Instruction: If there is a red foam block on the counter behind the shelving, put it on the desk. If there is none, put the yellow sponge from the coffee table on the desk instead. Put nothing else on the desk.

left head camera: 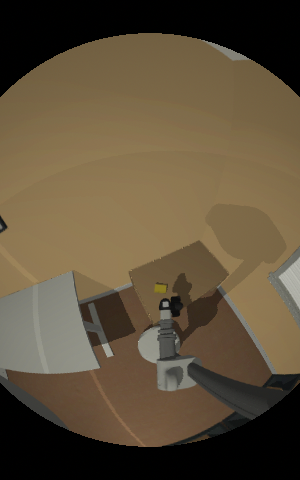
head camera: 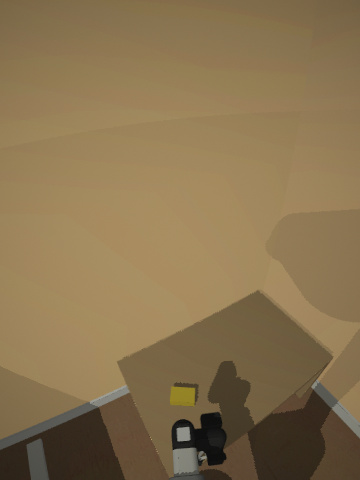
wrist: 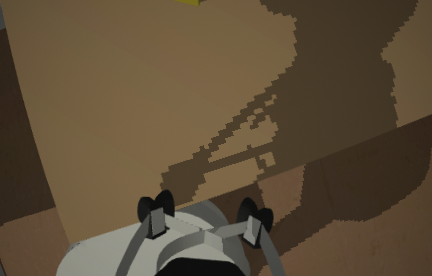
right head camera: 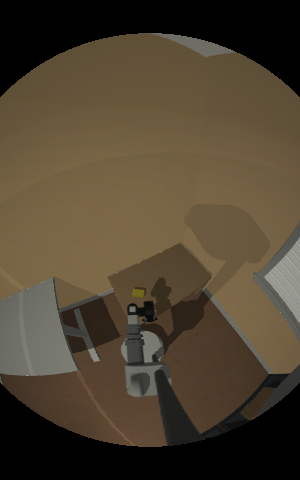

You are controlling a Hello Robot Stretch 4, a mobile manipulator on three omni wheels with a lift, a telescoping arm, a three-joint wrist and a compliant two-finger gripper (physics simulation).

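Seen in the pictures: gripper, fingertip midpoint: (wrist: pixel 205 209); robot's base, link origin: (left head camera: pixel 158 343).
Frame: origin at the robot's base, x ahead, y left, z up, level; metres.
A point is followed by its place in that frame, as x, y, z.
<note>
The yellow sponge (head camera: pixel 183 396) @(0.499, -0.014, 0.468) (left head camera: pixel 160 288) @(0.498, -0.015, 0.469) (right head camera: pixel 138 293) @(0.495, -0.016, 0.469) lies on the brown coffee table (head camera: pixel 285 345) @(0.701, -0.541, 0.423) (left head camera: pixel 200 262) @(0.771, -0.458, 0.423) (right head camera: pixel 177 262) @(0.811, -0.429, 0.423) (wrist: pixel 100 100) @(0.360, 0.032, 0.423), near its left end. In the wrist view a corner of the sponge (wrist: pixel 189 2) @(0.471, -0.046, 0.427) shows at the top edge. My gripper (wrist: pixel 205 209) @(0.267, -0.087, 0.437) is open and empty, with its fingertips apart above the table's near edge, on the near side of the sponge. The light grey desk (left head camera: pixel 57 320) @(0.107, 0.728, 0.693) (right head camera: pixel 37 325) @(0.092, 0.752, 0.693) stands to the left of the coffee table. No red foam block and no counter show.
A desk leg (head camera: pixel 37 460) (left head camera: pixel 101 330) (right head camera: pixel 86 335) stands on the floor left of the coffee table. Walls meet behind the table. A window with blinds (left head camera: pixel 294 280) @(0.185, -1.028, 0.939) (right head camera: pixel 290 275) @(0.169, -1.036, 1.019) is at the right. Dark shelving (left head camera: pixel 282 381) shows at the lower right.
</note>
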